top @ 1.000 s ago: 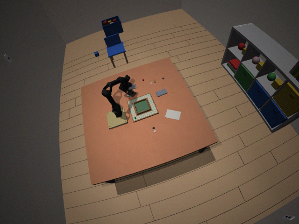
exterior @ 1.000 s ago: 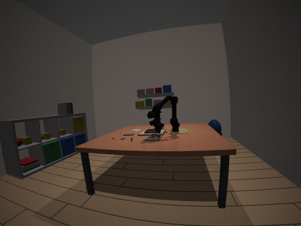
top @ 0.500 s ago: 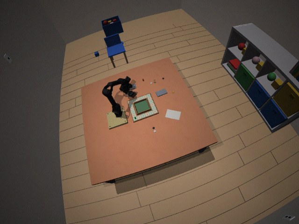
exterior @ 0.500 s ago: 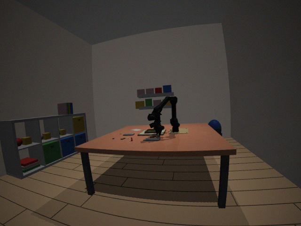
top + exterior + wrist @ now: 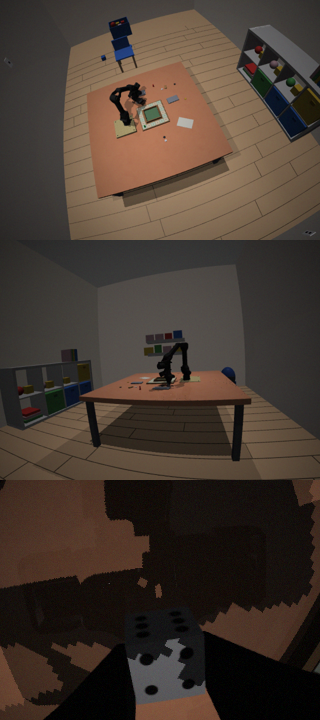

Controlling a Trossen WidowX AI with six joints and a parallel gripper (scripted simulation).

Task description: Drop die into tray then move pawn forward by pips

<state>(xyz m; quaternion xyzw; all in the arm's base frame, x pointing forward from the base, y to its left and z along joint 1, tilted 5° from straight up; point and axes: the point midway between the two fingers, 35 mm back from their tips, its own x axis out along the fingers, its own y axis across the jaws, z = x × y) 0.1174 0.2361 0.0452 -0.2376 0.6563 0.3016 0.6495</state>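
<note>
Now: the dark green pawn 70 mm ahead of my gripper tip, 320 mm to the right of it and 20 mm above it. Also, from my gripper tip: white card: 470 mm ahead, 330 mm to the right, 10 mm below; green dice tray: 150 mm ahead, 180 mm to the right.
</note>
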